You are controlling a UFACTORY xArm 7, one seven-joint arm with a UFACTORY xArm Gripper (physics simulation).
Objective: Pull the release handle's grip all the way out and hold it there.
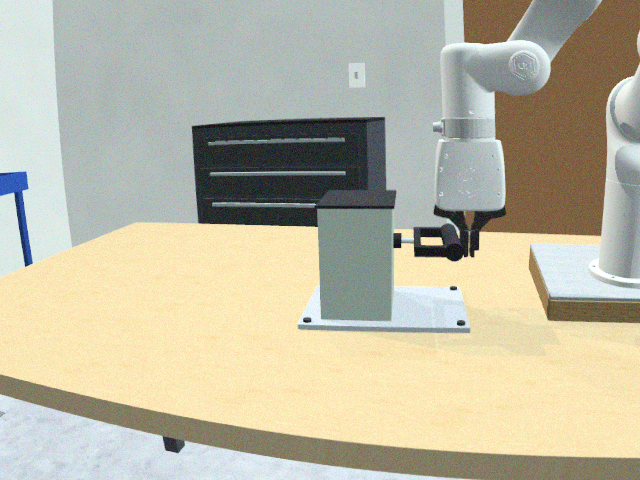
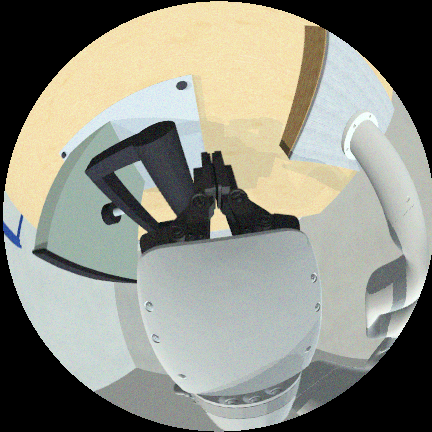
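Note:
The release handle is a black open frame with a thick round grip [image 1: 452, 241] [image 2: 167, 167] at its outer end. A thin light rod [image 1: 407, 240] [image 2: 118, 212] joins it to a black collar [image 1: 397, 240] [image 2: 110, 213] on the side of a pale green box [image 1: 355, 263] [image 2: 82, 200]. A short length of the rod shows between collar and frame. My gripper [image 1: 469, 253] [image 2: 210, 163] is shut and empty, pointing down. Its fingers are just beyond the grip, on the side away from the box, at about the grip's height. Whether they touch the grip I cannot tell.
The box stands on a light base plate [image 1: 426, 310] [image 2: 175, 102] with dark bolts, on the wooden table [image 1: 206, 320] [image 2: 240, 45]. The robot's base stands on a raised board [image 1: 568, 268] [image 2: 350, 75] at the right. A dark drawer cabinet [image 1: 279, 157] is behind the table.

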